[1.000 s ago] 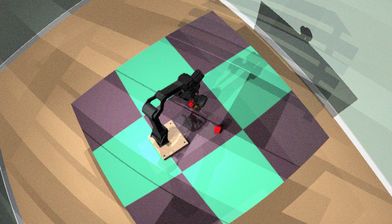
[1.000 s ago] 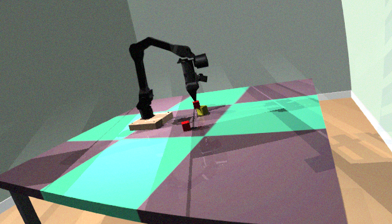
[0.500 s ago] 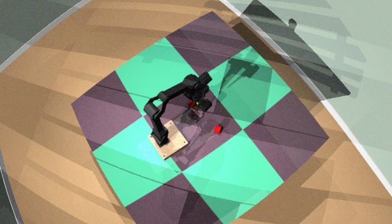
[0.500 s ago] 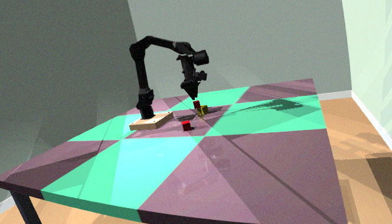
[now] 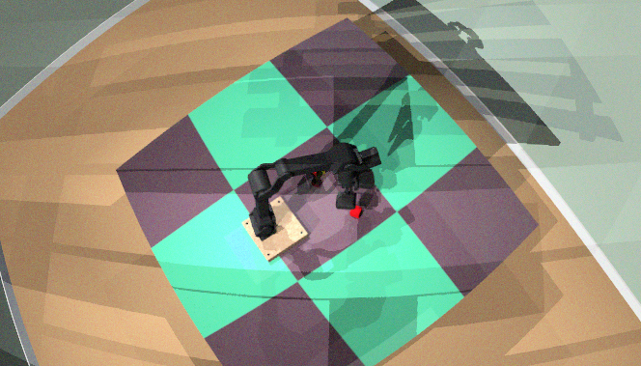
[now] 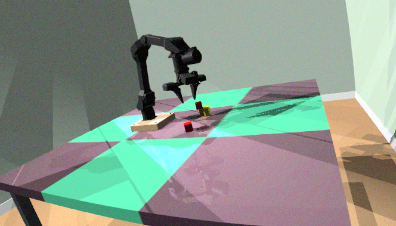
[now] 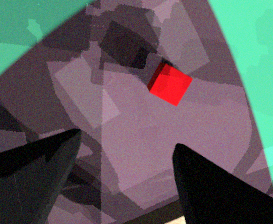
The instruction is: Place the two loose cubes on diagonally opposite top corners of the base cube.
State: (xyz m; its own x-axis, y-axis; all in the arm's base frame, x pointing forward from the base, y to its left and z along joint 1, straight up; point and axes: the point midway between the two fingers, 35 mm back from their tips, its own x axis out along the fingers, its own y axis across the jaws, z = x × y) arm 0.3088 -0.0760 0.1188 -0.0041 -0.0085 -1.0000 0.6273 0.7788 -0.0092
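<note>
The yellow cube lies 20 mm behind my gripper tip, 170 mm to the left of it and 100 mm below it.
</note>
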